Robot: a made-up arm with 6 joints. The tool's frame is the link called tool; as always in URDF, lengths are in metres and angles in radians. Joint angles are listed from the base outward. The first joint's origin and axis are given. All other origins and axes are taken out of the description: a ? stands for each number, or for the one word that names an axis. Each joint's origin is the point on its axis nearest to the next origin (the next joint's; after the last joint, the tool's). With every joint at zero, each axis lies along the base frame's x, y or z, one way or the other. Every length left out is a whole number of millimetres.
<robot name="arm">
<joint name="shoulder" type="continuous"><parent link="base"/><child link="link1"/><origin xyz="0 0 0.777"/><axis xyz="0 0 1"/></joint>
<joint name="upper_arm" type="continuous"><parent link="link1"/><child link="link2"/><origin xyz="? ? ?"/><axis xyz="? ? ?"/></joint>
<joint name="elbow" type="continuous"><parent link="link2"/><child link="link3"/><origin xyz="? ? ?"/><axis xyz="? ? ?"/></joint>
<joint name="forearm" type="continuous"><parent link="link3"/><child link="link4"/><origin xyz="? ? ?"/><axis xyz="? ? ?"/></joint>
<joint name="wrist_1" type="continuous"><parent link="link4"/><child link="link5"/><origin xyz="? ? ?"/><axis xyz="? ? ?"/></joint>
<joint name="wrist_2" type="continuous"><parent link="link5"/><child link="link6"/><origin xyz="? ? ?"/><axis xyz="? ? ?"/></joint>
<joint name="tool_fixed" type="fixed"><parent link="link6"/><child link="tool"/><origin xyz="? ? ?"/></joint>
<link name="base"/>
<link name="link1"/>
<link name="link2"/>
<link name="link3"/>
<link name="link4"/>
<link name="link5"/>
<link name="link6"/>
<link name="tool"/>
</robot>
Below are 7 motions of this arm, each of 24 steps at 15 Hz.
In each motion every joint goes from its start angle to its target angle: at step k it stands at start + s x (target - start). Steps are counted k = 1, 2, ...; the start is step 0. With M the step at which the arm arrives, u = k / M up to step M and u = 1 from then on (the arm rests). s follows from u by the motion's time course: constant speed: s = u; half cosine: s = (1 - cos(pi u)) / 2; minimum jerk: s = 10 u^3 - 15 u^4 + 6 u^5.
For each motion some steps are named. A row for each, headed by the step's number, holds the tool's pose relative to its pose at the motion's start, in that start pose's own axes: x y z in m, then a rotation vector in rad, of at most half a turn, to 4 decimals.
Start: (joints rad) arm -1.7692 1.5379 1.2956 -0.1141 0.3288 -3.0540
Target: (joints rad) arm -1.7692 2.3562 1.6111 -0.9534 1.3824 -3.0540
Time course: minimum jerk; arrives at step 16
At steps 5, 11, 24:
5: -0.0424 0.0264 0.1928 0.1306 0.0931 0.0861
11: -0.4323 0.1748 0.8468 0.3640 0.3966 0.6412
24: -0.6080 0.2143 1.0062 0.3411 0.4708 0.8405

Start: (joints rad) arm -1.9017 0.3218 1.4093 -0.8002 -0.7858 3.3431
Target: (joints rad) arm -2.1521 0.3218 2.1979 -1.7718 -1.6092 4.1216
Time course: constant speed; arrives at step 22
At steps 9, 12, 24:
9: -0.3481 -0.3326 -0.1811 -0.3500 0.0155 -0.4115
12: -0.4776 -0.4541 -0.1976 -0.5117 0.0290 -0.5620
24: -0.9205 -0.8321 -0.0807 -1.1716 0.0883 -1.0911

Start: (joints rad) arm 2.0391 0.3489 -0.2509 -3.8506 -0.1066 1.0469
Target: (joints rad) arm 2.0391 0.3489 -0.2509 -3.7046 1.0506 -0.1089
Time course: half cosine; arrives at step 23
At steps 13, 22, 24:
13: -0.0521 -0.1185 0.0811 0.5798 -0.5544 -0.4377
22: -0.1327 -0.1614 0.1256 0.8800 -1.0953 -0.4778
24: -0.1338 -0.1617 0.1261 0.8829 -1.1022 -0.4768

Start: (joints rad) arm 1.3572 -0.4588 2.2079 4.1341 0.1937 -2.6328
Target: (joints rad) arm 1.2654 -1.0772 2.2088 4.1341 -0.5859 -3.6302
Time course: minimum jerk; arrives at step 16
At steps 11, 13, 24:
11: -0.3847 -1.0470 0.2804 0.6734 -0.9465 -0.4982
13: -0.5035 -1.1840 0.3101 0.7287 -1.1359 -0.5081
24: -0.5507 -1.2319 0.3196 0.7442 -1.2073 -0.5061

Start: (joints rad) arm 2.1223 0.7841 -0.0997 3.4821 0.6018 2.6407
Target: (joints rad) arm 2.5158 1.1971 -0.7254 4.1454 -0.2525 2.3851
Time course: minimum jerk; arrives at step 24
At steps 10, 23, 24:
10: 0.2845 0.1558 -0.4432 -0.3180 0.0254 0.0364
23: 0.4152 0.0371 -1.4107 -0.8329 0.3327 0.3847
24: 0.4151 0.0367 -1.4116 -0.8333 0.3332 0.3851

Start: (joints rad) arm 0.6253 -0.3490 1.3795 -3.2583 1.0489 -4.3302
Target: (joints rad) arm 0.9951 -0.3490 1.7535 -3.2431 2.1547 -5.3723
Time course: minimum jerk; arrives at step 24
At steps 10, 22, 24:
10: -0.1830 -0.0075 0.0260 0.4106 0.1584 -0.2256
22: -0.5570 -0.1221 0.1478 1.0558 0.2536 -0.7883
24: -0.5600 -0.1235 0.1491 1.0600 0.2531 -0.7933

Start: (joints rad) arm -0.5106 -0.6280 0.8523 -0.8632 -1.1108 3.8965
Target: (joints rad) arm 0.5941 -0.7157 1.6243 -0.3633 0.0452 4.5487
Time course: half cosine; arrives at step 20
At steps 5, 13, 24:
5: -0.1704 -0.0248 -0.1477 -0.1306 0.2648 0.0932
13: -1.1601 0.2454 -0.1513 -0.1752 1.1670 0.8877
24: -1.5406 0.4954 0.2633 0.0939 1.3057 1.4513

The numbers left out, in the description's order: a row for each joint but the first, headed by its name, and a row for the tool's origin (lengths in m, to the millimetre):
upper_arm: xyz 0.214 0 0, axis 0 1 0
elbow: xyz 0 0 0.612, axis 0 -1 0
forearm: xyz 1.385 0 0.192, axis -1 0 0
wrist_1: xyz 0 0 0, axis 0 -1 0
wrist_2: xyz 0.224 0 0, axis -1 0 0
tool: xyz 0 0 0

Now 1 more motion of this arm.
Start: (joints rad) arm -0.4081 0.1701 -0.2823 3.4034 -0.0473 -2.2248
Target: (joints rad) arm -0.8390 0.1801 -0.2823 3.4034 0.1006 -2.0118
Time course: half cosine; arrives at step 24
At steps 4, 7, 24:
4: -0.0008 -0.0175 -0.0512 -0.0027 0.0307 -0.0015
7: -0.0066 -0.0494 -0.1499 -0.0071 0.0894 -0.0031
24: -0.1616 -0.1907 -0.7588 -0.0089 0.4451 0.0272

